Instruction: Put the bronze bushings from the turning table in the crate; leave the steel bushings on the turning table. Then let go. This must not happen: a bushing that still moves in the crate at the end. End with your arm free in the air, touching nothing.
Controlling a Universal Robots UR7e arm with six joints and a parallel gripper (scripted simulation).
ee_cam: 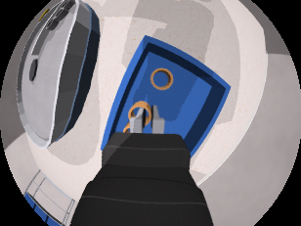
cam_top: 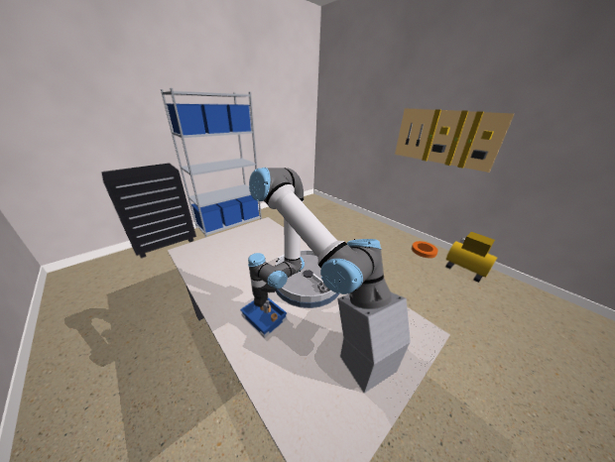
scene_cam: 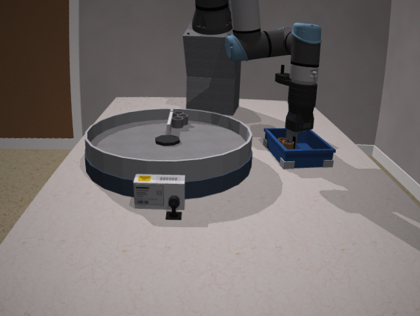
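Now: hand 20 mm to the right of the blue crate and 20 mm above it. From my hand the other things lie so: grey turning table (10 mm behind, 340 mm to the right, 10 mm above).
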